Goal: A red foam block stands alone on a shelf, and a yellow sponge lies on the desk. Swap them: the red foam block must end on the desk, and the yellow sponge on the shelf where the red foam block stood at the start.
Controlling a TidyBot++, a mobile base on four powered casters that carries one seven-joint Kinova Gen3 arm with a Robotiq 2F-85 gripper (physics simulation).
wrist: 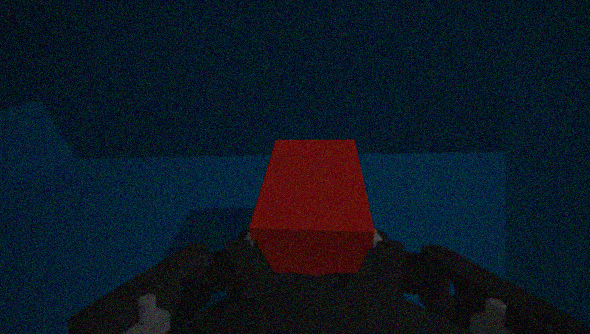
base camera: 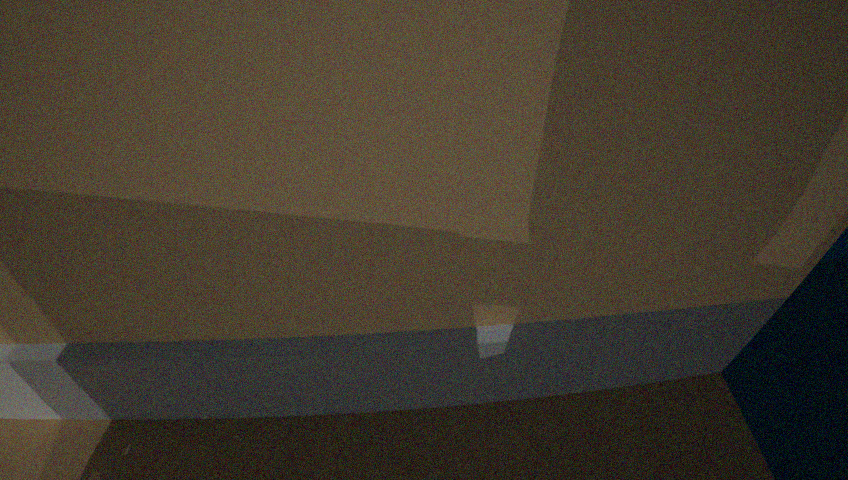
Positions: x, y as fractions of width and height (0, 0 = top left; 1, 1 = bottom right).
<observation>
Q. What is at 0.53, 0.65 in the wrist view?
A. A red foam block.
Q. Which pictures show the gripper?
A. The wrist view only.
</observation>
